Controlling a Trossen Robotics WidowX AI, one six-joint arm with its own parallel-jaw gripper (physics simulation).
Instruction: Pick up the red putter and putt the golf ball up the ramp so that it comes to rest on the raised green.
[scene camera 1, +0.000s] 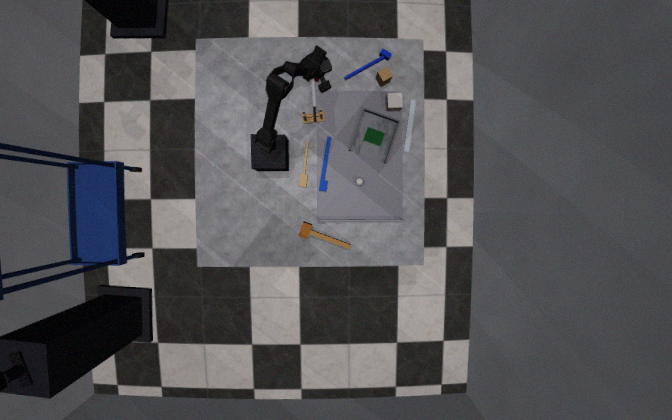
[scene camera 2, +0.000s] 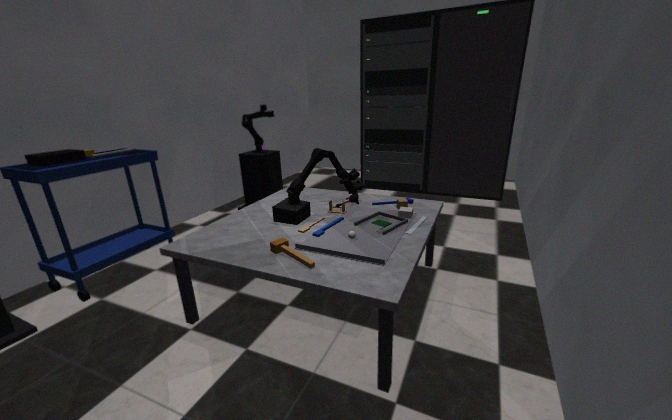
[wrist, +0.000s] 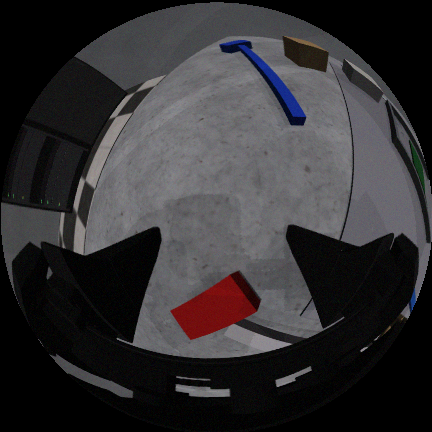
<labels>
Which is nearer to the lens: the blue putter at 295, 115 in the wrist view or the tan block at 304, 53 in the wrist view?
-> The blue putter.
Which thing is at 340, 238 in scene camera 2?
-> A grey putting mat.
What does the blue putter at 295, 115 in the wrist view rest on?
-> The table.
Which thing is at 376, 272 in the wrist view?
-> The gripper.
</labels>
